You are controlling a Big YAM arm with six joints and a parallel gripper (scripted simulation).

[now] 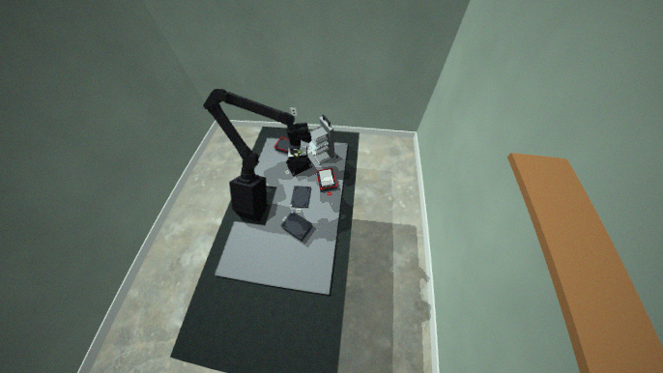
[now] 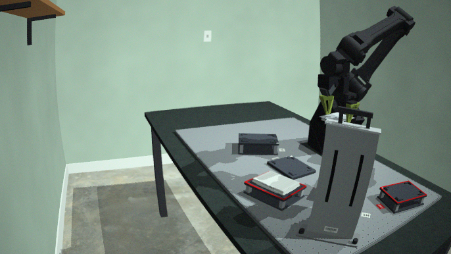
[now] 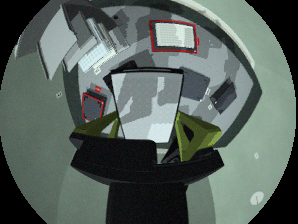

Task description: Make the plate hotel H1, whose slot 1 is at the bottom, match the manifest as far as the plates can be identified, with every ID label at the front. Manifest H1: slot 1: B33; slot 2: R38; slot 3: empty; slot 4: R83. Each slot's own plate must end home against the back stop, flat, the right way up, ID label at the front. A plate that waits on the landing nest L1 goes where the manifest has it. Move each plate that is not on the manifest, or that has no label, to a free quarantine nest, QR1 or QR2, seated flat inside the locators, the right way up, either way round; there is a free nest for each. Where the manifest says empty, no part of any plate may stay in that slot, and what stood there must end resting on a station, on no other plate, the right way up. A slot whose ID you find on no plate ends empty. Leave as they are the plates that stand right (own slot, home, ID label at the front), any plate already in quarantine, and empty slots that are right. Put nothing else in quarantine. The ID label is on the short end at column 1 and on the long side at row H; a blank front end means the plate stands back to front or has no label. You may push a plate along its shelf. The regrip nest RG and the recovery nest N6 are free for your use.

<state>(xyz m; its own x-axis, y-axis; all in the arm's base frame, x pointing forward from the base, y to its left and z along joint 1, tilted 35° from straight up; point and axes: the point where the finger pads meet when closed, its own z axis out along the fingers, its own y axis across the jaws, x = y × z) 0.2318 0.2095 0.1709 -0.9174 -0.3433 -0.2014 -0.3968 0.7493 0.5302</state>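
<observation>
The N6 label is 29 cm to the right of my hand, 25 cm below it and 8 cm ahead of it. The rest, counted from my hand: plate: 19 cm to the left, 9 cm below, 7 cm ahead; then plate hotel H1: 25 cm to the left, 12 cm ahead, 9 cm below.
</observation>
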